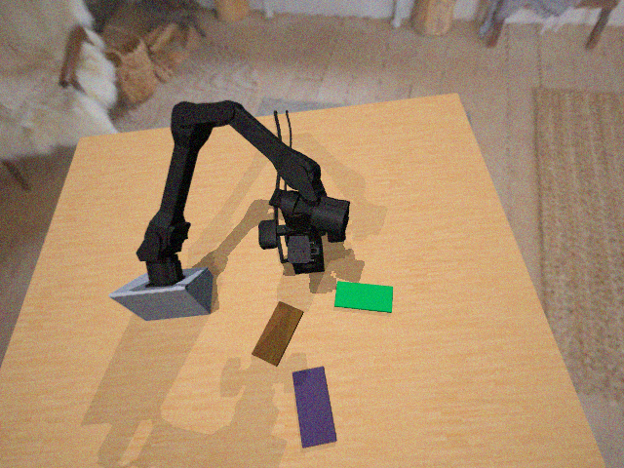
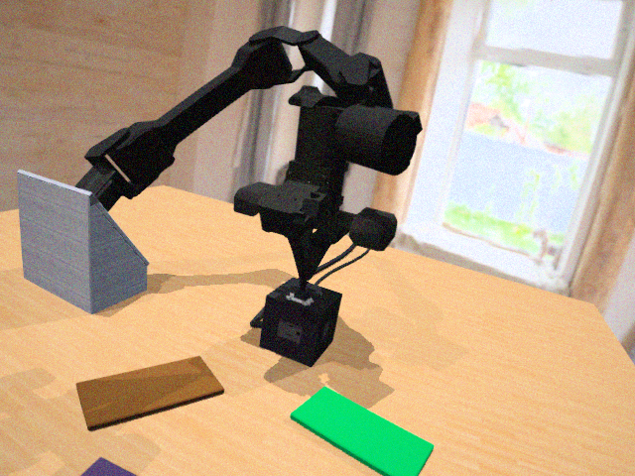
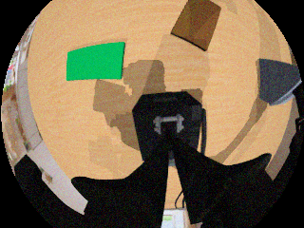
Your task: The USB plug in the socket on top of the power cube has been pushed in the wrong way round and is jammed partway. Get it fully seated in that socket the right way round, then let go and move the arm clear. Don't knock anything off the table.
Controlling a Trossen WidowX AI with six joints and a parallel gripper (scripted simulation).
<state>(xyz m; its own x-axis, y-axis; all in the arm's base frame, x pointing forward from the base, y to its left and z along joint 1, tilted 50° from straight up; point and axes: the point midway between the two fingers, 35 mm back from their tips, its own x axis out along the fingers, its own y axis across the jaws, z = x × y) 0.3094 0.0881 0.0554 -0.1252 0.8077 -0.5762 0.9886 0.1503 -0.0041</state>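
My gripper tip is 2 cm above the grey USB plug. Round my gripper tip: green tile 14 cm ahead, 10 cm below, 9 cm to the right; then light grey socket 4 cm below; then brown tile 18 cm to the right, 10 cm below, 7 cm behind.
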